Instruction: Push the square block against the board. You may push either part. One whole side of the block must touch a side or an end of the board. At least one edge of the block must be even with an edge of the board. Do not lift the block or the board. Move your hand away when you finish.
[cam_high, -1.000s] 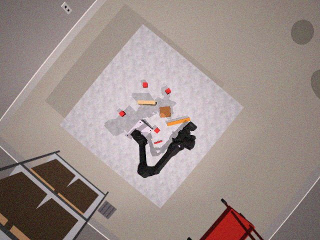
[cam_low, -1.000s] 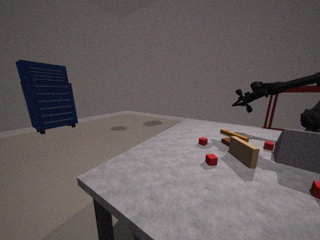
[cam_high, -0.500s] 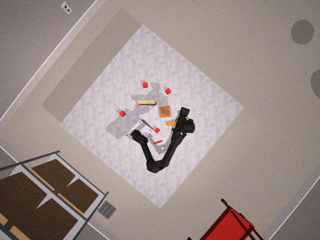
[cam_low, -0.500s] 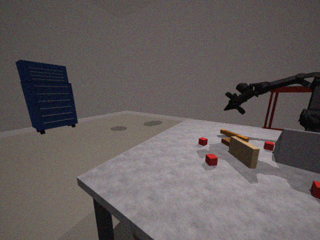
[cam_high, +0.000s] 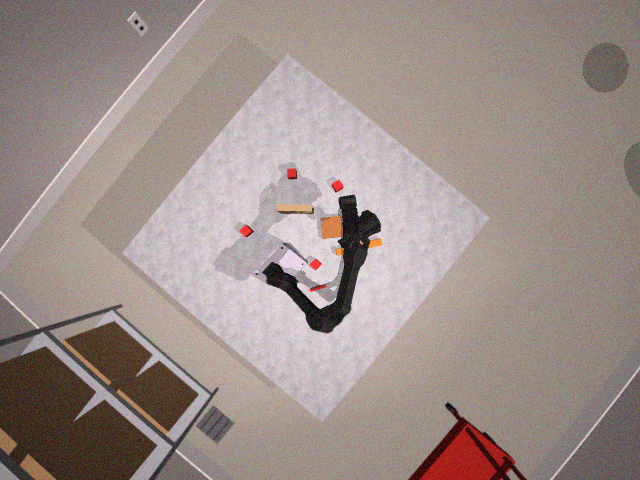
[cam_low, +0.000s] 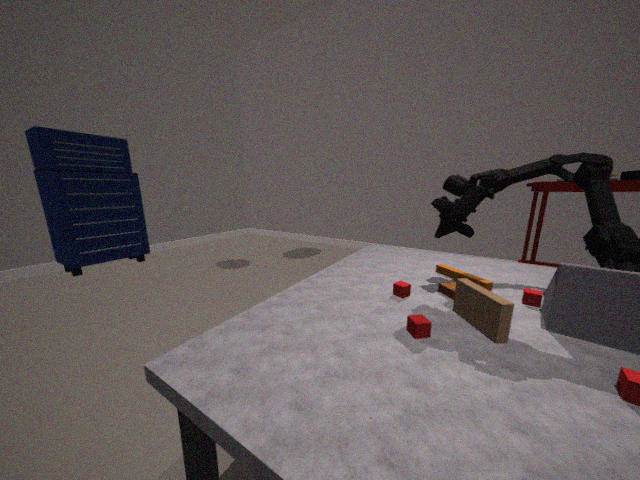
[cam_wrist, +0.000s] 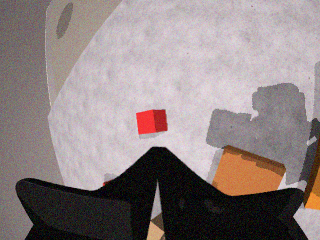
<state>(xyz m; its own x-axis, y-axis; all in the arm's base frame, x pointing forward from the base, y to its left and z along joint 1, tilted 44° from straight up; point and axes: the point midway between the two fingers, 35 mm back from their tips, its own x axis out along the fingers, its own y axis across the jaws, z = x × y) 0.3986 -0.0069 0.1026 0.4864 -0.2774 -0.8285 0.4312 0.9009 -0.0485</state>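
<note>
My gripper tip is now 18 cm to the right of the tan board, 15 cm past it and 14 cm above it. From my gripper tip the other things lie so: square block 17 cm below, 10 cm behind; then thin red strip 35 cm behind, 18 cm below, 15 cm to the right; then orange bar 17 cm below, 16 cm to the right, 8 cm behind.
</note>
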